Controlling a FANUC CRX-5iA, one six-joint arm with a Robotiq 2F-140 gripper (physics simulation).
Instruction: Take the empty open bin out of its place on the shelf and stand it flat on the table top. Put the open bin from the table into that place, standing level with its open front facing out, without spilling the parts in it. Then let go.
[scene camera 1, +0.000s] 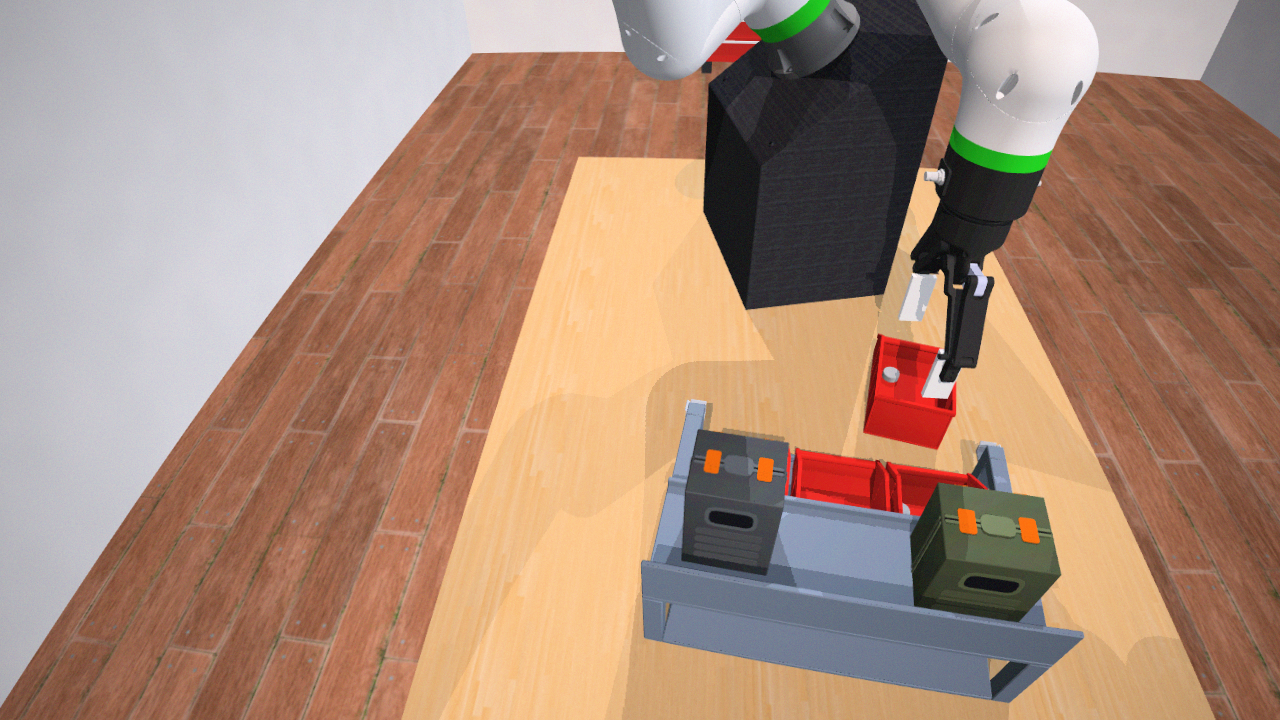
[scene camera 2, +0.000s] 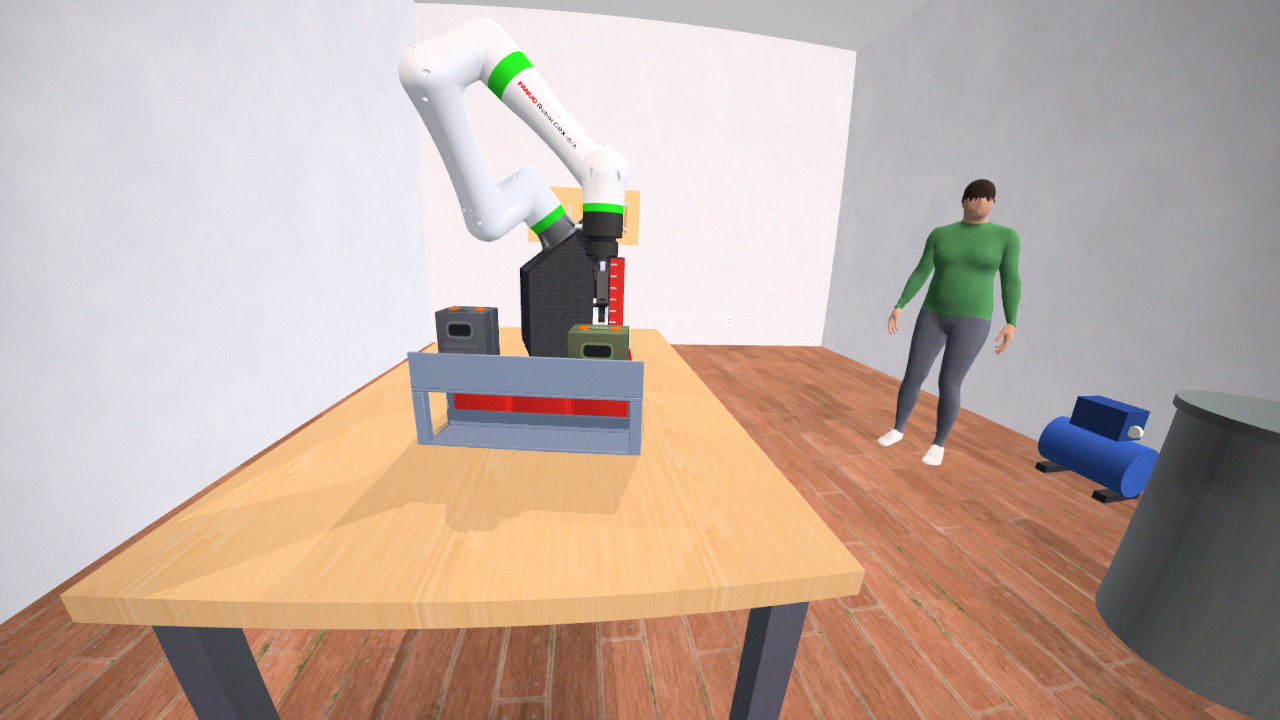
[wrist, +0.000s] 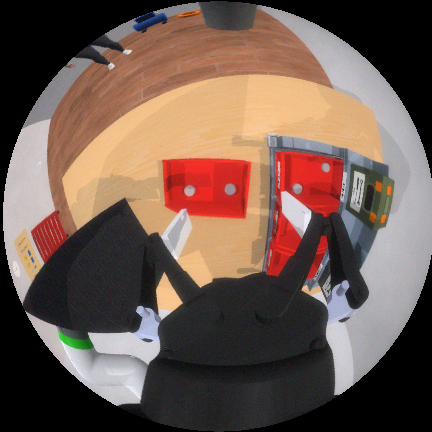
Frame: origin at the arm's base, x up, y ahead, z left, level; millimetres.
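Seen in the pictures: gripper, fingertip midpoint: (scene camera 1: 921, 355) (wrist: 234, 209); arm's base at its link origin: (scene camera 1: 814, 43) (scene camera 2: 562, 238) (wrist: 66, 313).
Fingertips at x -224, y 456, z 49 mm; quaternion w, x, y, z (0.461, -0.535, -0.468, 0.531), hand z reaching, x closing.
Note:
Pixels of each thing's top centre, then the offset from my fingertips to it. "*": a spot on its surface instead. Level surfaces: height alone.
- red open bin at a spot on its surface: (scene camera 1: 905, 422) * dx -99, dy +24, dz -2 mm
- end bin at a spot on its surface: (scene camera 1: 935, 485) * dx -120, dy +111, dz +13 mm
- middle bin at a spot on its surface: (scene camera 1: 836, 480) * dx -128, dy +86, dz -106 mm
- far bin at a spot on its surface: (wrist: 281, 262) * dx -128, dy +74, dz -263 mm
- dark grey case at its top centre: (scene camera 1: 739, 464) (scene camera 2: 467, 308) dx +87, dy +209, dz -270 mm
- green case at its top centre: (scene camera 1: 998, 525) (scene camera 2: 600, 327) (wrist: 386, 204) dx +62, dy +276, dz -48 mm
- table at its surface level: dx -137 mm
My gripper (scene camera 1: 925, 351) (scene camera 2: 601, 317) (wrist: 234, 209) is open and empty, pointing down above the table bin. That red open bin (scene camera 1: 905, 422) (wrist: 207, 201) stands flat in front of the shelf, with two round grey parts (wrist: 189, 190) (wrist: 230, 189) inside. The blue-grey shelf (scene camera 1: 805, 589) (scene camera 2: 528, 376) (wrist: 272, 140) holds three red bins in a row. The end bin (scene camera 1: 935, 485) (wrist: 312, 172) holds two round parts. The middle bin (scene camera 1: 836, 480) (wrist: 286, 231) and the far bin (wrist: 281, 262) show no parts in their visible areas. A finger partly hides them in the wrist view.
A dark grey case (scene camera 1: 733, 537) (scene camera 2: 467, 333) and a green case (scene camera 1: 984, 559) (scene camera 2: 597, 344) (wrist: 372, 197) stand on top of the shelf. The black robot pedestal (scene camera 1: 814, 197) (scene camera 2: 550, 300) is behind the gripper. A person (scene camera 2: 971, 277) stands beyond the table (scene camera 2: 501, 555).

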